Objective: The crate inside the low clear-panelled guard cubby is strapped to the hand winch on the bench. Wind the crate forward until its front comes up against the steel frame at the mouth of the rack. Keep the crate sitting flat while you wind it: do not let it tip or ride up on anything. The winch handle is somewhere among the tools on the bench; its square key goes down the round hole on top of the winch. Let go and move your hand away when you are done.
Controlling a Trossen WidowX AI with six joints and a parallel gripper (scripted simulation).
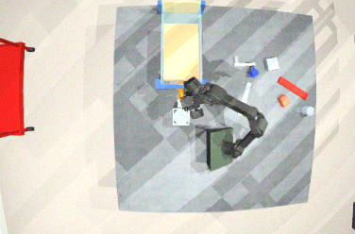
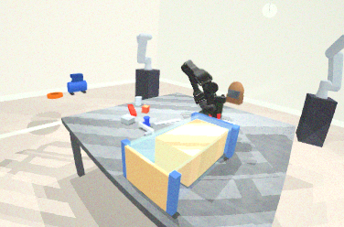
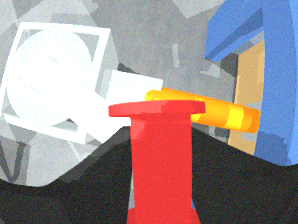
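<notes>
Right now my gripper tip is 70 mm short of the blue frame, 30 mm above it and 10 mm to the right of it. The rest, counted from my gripper tip: white winch 100 mm below, 100 mm behind, 30 mm to the left; then winch handle with red grip 30 mm below, 30 mm behind; then clear-panelled cubby 320 mm ahead, 30 mm to the right, 20 mm below.
</notes>
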